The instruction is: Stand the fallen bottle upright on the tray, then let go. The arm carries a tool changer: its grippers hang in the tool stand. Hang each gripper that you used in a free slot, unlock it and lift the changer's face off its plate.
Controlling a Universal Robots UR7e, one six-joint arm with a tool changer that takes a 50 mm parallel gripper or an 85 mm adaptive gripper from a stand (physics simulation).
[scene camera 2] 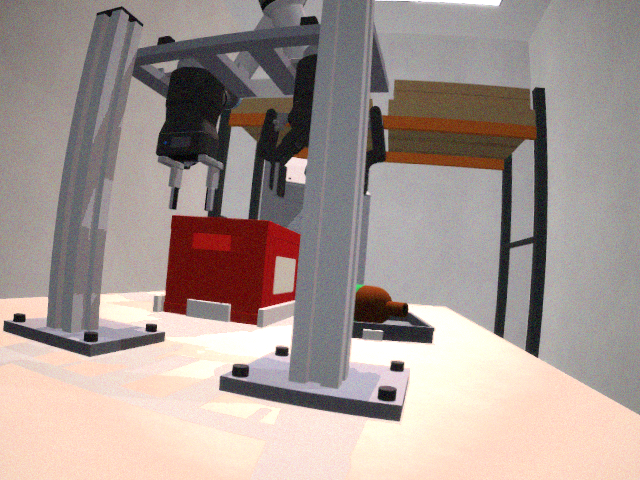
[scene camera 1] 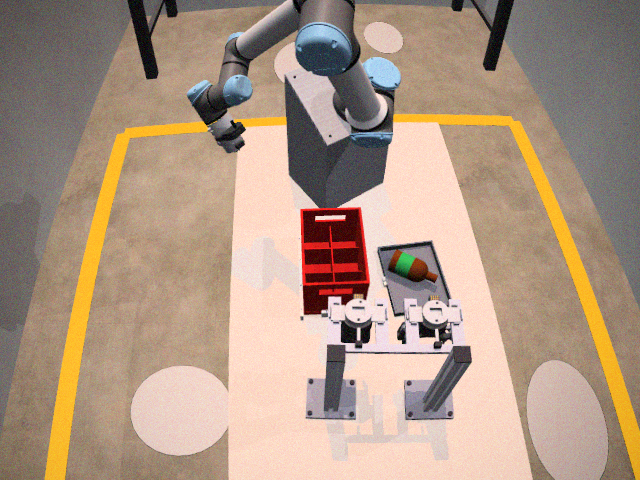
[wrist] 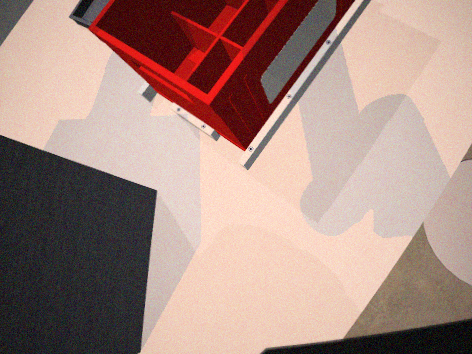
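Frame: origin at the arm's base, x ahead, y left, z up, level; metres.
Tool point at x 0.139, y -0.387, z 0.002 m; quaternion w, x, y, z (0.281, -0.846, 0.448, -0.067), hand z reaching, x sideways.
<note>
A point is followed by its place in that frame.
The brown bottle with a green band (scene camera 1: 413, 267) @[y 0.102, x 0.448, z -0.298 m] (scene camera 2: 373, 303) @[y 0.118, x 0.478, z -0.323 m] lies on its side on the grey tray (scene camera 1: 400, 300) @[y 0.050, x 0.518, z -0.368 m] (scene camera 2: 408, 334) @[y 0.168, x 0.573, z -0.361 m], its neck towards the tool stand's side. The tool stand (scene camera 1: 392, 348) @[y -0.100, x 0.813, z -0.031 m] (scene camera 2: 330, 206) @[y 0.041, x 0.885, z -0.221 m] holds two grippers. The parallel gripper (scene camera 2: 190, 205) hangs with its fingers apart. The adaptive gripper (scene camera 2: 323, 192) hangs partly hidden behind a post, its fingers apart. The arm's bare tool changer (scene camera 1: 232, 142) @[y -0.394, x 0.157, z 0.038 m] carries no gripper and is high at the far left, away from the bottle and stand. A tray corner (wrist: 80, 21) @[y 0.181, x 0.322, z -0.348 m] shows in the wrist view.
A red crate with compartments (scene camera 1: 334, 283) @[y -0.167, x 0.520, z -0.198 m] (scene camera 2: 217, 268) @[y -0.154, x 0.523, z -0.285 m] (wrist: 150, 67) @[y -0.138, x 0.250, z -0.199 m] stands left of the tray, between low pale guide strips (wrist: 287, 97) @[y -0.234, x 0.325, z -0.343 m]. The arm's grey pedestal (scene camera 1: 338, 170) @[y -0.071, x 0.112, z -0.182 m] stands behind the crate. Shelving (scene camera 2: 537, 217) stands at the back.
</note>
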